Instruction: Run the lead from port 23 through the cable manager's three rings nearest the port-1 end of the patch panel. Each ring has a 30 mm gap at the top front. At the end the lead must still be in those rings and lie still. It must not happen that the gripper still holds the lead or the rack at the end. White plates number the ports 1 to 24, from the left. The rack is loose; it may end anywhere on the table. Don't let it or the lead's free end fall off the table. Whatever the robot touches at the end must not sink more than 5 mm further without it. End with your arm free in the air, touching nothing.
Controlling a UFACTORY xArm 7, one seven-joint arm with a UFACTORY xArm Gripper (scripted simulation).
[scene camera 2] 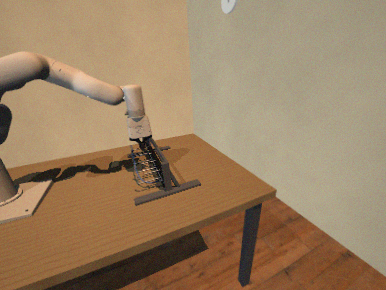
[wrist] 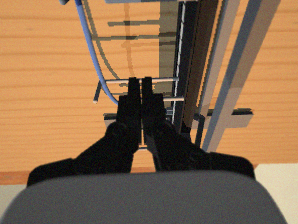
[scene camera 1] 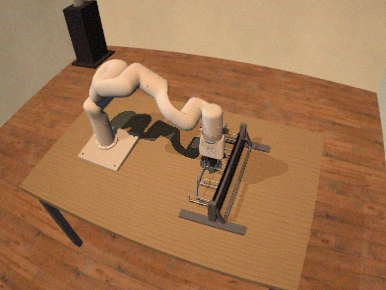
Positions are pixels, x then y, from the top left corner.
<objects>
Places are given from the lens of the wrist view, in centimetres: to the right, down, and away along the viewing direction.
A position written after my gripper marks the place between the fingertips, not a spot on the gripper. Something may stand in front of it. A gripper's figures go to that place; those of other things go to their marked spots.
my gripper (wrist: 141, 92): -1, -2, 14
dark rack (wrist: 193, 35): 4, -6, 15
</objects>
